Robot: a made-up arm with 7 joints. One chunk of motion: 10 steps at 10 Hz.
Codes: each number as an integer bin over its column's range. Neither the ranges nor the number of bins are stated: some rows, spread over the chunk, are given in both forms.
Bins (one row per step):
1: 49 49 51 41 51 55
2: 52 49 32 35 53 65
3: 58 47 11 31 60 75
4: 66 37 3 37 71 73
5: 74 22 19 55 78 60
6: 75 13 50 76 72 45
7: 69 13 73 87 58 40
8: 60 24 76 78 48 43
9: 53 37 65 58 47 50
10: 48 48 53 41 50 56
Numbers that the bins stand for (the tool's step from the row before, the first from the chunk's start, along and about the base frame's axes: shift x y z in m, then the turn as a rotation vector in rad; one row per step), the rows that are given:
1: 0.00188 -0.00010 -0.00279 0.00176 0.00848 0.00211
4: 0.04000 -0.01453 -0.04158 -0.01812 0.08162 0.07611
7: 0.04673 -0.04337 0.01499 0.23036 0.03408 -0.05956
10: -0.00036 -0.00130 -0.00117 0.00176 0.00483 0.00622
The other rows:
2: 0.00861 -0.00010 -0.01814 -0.02806 0.01580 0.04322
3: 0.02206 -0.00251 -0.03511 -0.04794 0.04139 0.08433
5: 0.05794 -0.03256 -0.02865 0.07133 0.10721 0.02267
6: 0.06018 -0.04337 -0.00360 0.17570 0.08527 -0.03900
8: 0.02655 -0.03015 0.01741 0.18564 -0.00248 -0.04722
9: 0.01085 -0.01453 0.00853 0.08624 -0.00614 -0.01844

